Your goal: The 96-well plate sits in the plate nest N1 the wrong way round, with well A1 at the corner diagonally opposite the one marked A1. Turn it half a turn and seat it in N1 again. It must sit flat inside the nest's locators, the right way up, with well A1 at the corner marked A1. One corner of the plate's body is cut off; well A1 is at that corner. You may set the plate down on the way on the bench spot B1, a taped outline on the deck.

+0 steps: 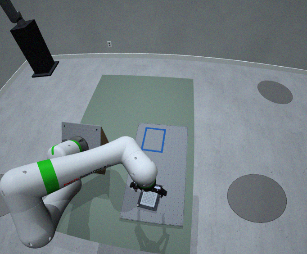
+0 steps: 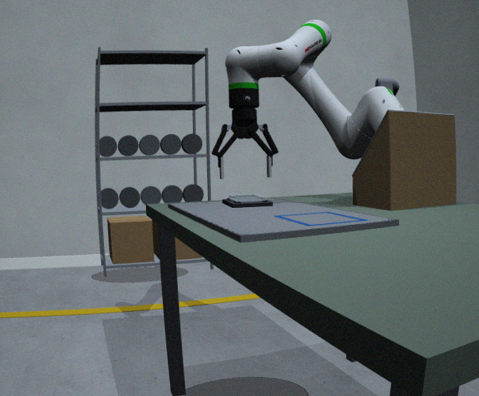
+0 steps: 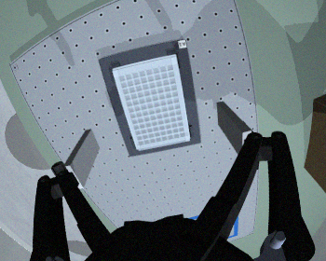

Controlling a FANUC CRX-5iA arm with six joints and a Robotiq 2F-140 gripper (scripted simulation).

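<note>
Right now my hand is 7 cm above the white 96-well plate. Round my hand: dark plate nest N1: 8 cm below; then white mark: 7 cm behind, 6 cm to the right, 8 cm below.
</note>
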